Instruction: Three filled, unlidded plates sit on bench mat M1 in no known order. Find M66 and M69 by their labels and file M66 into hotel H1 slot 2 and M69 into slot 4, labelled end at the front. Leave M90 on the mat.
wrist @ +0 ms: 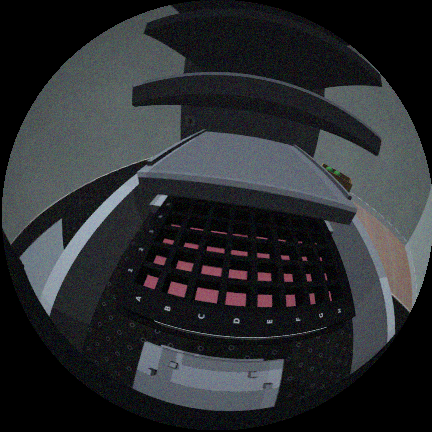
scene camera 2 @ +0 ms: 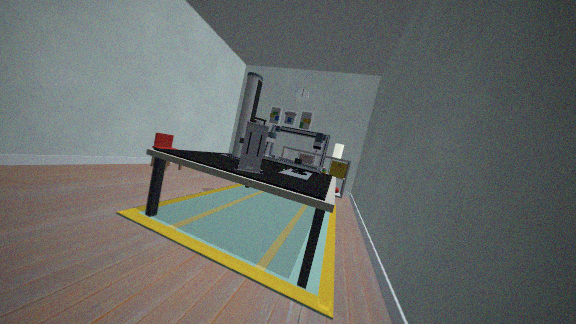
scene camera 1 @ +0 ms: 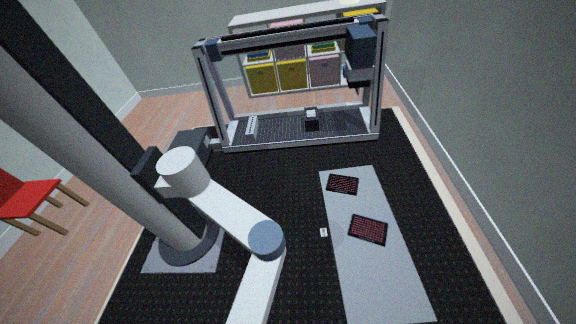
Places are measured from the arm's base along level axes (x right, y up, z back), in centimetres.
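Pixels of known places: arm's base at its link origin: (scene camera 2: 238, 158) (scene camera 1: 191, 235).
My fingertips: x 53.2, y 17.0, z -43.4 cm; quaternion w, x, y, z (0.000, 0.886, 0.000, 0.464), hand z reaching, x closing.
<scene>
Ahead of a thing's pixels: the offset from my fingertips to its top centre. "spot": to the spot under its first point.
A black plate with pink wells @[dz +2.1, dx -3.0, dy +0.0 cm] (wrist: 225, 272) shows in the wrist view, row letters A to H toward the camera. Its far part runs beneath a grey shelf of hotel H1 (wrist: 245, 160) (scene camera 2: 255, 157). My gripper is shut on this plate; its fingertips cannot be made out clearly, and they are hidden in both scene views. The plate's label cannot be read, and a small mark above the grey shelf is too faint to read surely. Two more filled plates, one farther back @[spot: dz -20.3, dx -71.8, dy -14.3 cm] (scene camera 1: 342, 184) and one nearer @[dz -26.4, dx -51.6, dy -14.0 cm] (scene camera 1: 368, 229), lie apart on grey mat M1 (scene camera 1: 390, 280); their labels are not legible.
The arm's upper link (scene camera 1: 230, 210) reaches toward the bottom edge in scene camera 1. A small white tag @[dz -10.5, dx -51.6, dy -15.7 cm] (scene camera 1: 323, 232) lies beside the mat. A gantry frame (scene camera 1: 300, 145) stands behind. More hotel shelves @[spot: dz +2.6, dx -5.3, dy +4.8 cm] (wrist: 250, 90) are stacked above the plate. A grey bracket @[spot: dz +7.7, dx -10.7, dy -9.8 cm] (wrist: 215, 377) sits below it.
</scene>
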